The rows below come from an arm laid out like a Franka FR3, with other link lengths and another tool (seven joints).
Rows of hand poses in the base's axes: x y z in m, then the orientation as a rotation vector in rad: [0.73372, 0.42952, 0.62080, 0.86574, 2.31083, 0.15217]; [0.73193, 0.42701, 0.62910, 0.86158, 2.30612, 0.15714]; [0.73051, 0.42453, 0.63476, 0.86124, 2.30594, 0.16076]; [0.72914, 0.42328, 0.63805, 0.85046, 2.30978, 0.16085]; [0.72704, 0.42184, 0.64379, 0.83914, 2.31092, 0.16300]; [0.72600, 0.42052, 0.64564, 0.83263, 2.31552, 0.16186]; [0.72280, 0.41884, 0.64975, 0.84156, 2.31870, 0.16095]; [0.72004, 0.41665, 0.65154, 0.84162, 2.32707, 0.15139]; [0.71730, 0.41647, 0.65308, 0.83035, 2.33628, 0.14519]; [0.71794, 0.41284, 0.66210, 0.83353, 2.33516, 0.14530]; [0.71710, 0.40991, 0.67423, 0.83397, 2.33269, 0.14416]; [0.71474, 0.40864, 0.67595, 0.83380, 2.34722, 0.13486]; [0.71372, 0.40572, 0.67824, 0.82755, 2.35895, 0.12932]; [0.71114, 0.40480, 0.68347, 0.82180, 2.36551, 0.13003]
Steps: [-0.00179, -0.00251, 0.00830, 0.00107, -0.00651, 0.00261]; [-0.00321, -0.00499, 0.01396, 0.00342, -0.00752, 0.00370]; [-0.00458, -0.00624, 0.01725, 0.00056, -0.00716, 0.01197]; [-0.00668, -0.00768, 0.02299, -0.00158, -0.00979, 0.02034]; [-0.00772, -0.00900, 0.02484, -0.00366, -0.00721, 0.02570]; [-0.01092, -0.01068, 0.02895, -0.00061, -0.00162, 0.02049]; [-0.01368, -0.01287, 0.03074, -0.00549, 0.00799, 0.02046]; [-0.01642, -0.01305, 0.03228, -0.01171, 0.01450, 0.02900]; [-0.01578, -0.01668, 0.04130, -0.01078, 0.01435, 0.02661]; [-0.01662, -0.01961, 0.05343, -0.01192, 0.01247, 0.02531]; [-0.01898, -0.02088, 0.05515, -0.01537, 0.02759, 0.02729]; [-0.02000, -0.02380, 0.05744, -0.01882, 0.03771, 0.03339]; [-0.02258, -0.02472, 0.06267, -0.01890, 0.04194, 0.03923]
